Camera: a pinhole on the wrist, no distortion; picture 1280 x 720 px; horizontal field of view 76.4 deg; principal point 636.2 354.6 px. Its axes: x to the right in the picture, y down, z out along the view. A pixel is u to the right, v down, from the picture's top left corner.
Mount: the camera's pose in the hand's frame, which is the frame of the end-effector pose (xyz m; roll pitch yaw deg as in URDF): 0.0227 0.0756 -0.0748 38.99 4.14 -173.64
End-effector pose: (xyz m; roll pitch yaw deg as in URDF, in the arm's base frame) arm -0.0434 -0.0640 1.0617 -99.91 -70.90 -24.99
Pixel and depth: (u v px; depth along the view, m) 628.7 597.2 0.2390
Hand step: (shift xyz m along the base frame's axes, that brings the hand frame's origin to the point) 0.2167 0.0359 -0.0651
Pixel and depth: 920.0 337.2 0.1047
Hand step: 0.0999 -0.0703 -0.0699
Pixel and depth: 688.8 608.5 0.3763
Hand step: 0.3152 0.1263 -0.1268
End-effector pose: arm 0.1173 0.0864 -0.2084 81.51 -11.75 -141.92
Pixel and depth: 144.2 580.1 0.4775
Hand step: -0.3554 0.1670 0.4002
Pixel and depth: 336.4 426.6 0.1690
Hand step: -0.0465 0.0187 0.1931
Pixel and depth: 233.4 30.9 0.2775
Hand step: -0.0526 -0.0049 0.3735
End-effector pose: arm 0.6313 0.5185 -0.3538 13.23 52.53 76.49
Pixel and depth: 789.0 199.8 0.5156
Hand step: -0.3331 0.2809 0.3286
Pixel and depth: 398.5 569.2 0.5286
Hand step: -0.0905 0.4966 0.2087
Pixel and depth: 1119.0 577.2 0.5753
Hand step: -0.1203 0.1948 0.6044
